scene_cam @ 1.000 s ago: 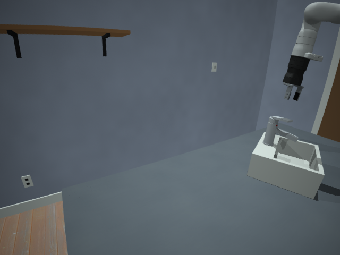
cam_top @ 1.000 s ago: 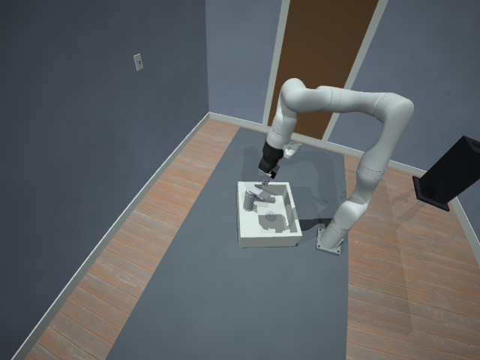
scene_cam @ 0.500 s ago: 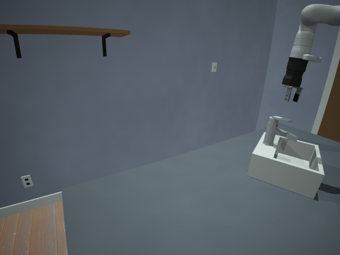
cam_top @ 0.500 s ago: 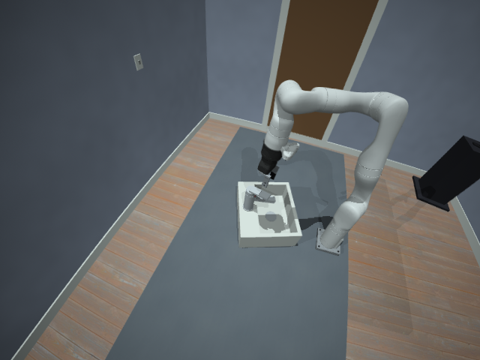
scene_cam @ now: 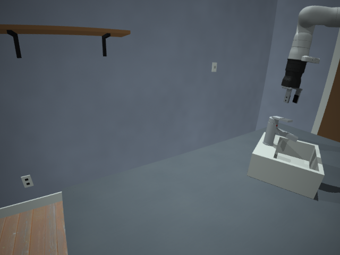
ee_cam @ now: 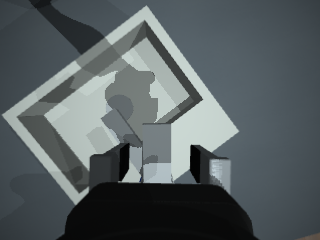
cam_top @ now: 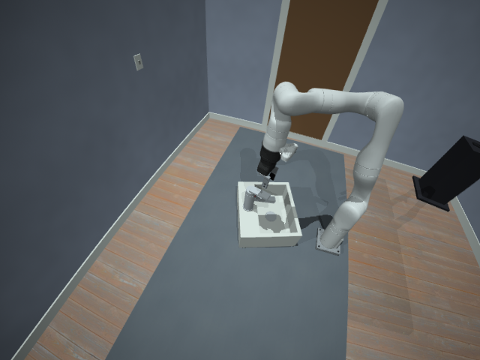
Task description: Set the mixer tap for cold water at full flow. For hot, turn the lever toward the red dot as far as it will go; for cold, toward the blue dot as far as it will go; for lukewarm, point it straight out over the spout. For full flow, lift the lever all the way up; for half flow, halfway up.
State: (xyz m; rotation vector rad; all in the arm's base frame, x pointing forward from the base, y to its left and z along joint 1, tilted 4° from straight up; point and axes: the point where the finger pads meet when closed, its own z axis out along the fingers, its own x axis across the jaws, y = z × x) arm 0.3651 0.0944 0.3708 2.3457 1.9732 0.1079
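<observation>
My gripper is now 20 mm short of the flat lever and 100 mm above it. The rest, counted from my hand: white basin: 40 mm behind, 70 mm to the right, 340 mm below; then grey mixer tap: 50 mm ahead, 10 mm to the right, 150 mm below.
</observation>
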